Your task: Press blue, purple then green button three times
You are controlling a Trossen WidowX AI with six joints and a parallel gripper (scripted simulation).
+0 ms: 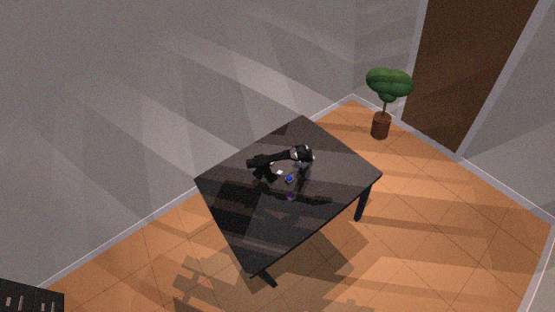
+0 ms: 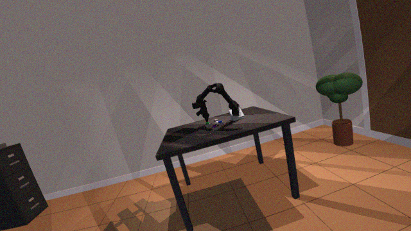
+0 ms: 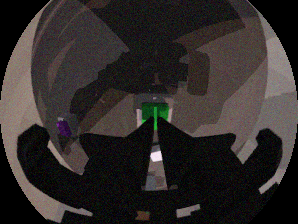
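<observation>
The green button lies 1 cm below my gripper tip. From my gripper tip the other things lie so: blue button: 13 cm behind, 7 cm to the left, 1 cm below; then purple button: 19 cm to the left, 7 cm behind, 1 cm below; then white block: 10 cm behind, 3 cm to the right, 3 cm below.
</observation>
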